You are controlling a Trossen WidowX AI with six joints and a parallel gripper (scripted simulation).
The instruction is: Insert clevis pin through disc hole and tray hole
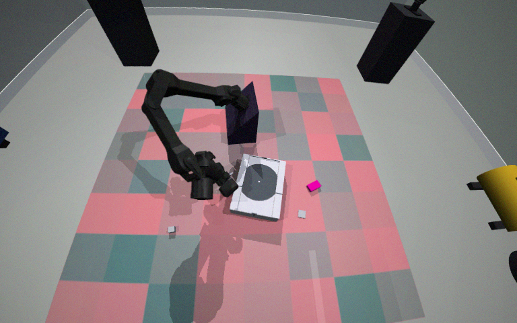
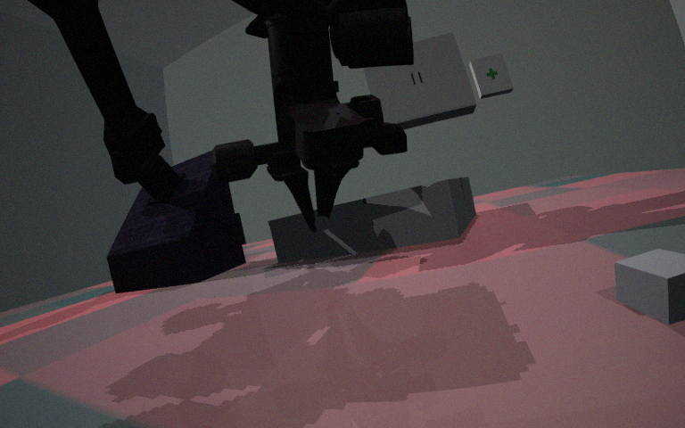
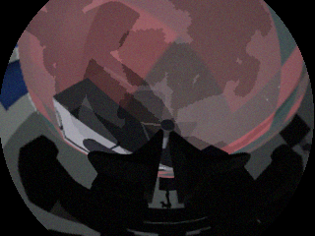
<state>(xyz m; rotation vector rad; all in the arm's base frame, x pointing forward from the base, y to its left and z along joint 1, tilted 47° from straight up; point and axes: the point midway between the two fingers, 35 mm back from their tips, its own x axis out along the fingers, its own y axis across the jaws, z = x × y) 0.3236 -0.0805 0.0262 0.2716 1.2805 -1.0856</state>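
My gripper tip is now 14 cm to the right of the dark aluminium disc, 2 cm below it and 2 cm short of it. The rest, counted from my gripper tip: steel clevis pin: right at my gripper tip; grey cube: 21 cm ahead, 19 cm to the right, 3 cm below; steel tray: 14 cm to the left, 3 cm ahead.
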